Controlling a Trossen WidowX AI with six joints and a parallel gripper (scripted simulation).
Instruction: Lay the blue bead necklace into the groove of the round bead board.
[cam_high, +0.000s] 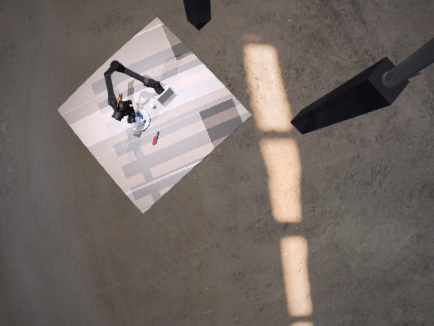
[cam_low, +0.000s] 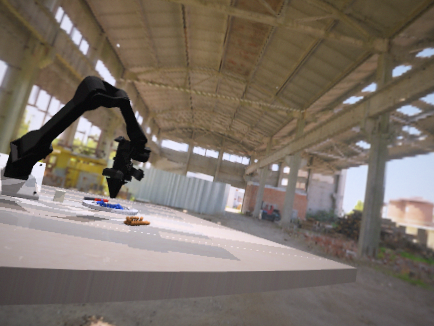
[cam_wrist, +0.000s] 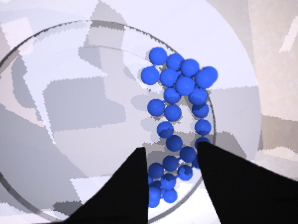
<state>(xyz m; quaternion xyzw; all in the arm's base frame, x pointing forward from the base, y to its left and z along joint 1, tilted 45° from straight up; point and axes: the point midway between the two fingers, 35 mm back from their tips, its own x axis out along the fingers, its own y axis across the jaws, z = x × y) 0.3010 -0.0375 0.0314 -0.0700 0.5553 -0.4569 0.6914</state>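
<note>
Right now the round white bead board is 40 mm to the left of my gripper tip, 30 mm below it and 10 mm ahead of it. The rest, counted from my gripper tip: small white block: 160 mm behind, 50 mm to the left, 30 mm below; red pen-like object: 270 mm to the left, 40 mm below, 30 mm ahead.
</note>
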